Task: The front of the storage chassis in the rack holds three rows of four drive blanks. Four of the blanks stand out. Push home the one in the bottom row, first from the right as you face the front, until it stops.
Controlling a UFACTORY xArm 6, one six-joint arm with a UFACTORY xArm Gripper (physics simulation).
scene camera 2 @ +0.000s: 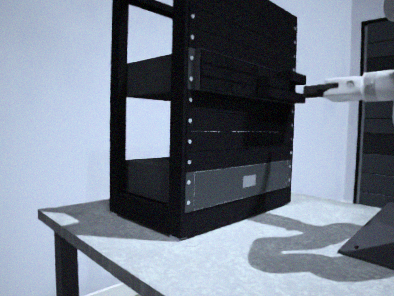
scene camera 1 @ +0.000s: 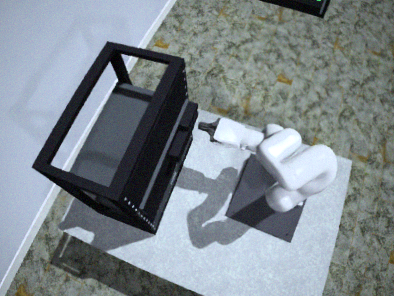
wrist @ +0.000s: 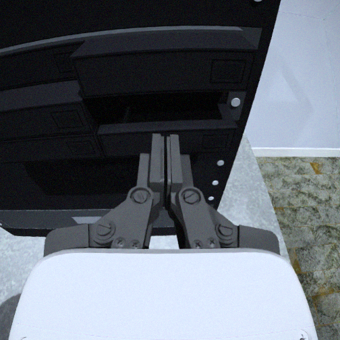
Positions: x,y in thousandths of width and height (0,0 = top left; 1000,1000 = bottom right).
black rack: scene camera 2 575,248; scene camera 1 334,539; wrist 266,266
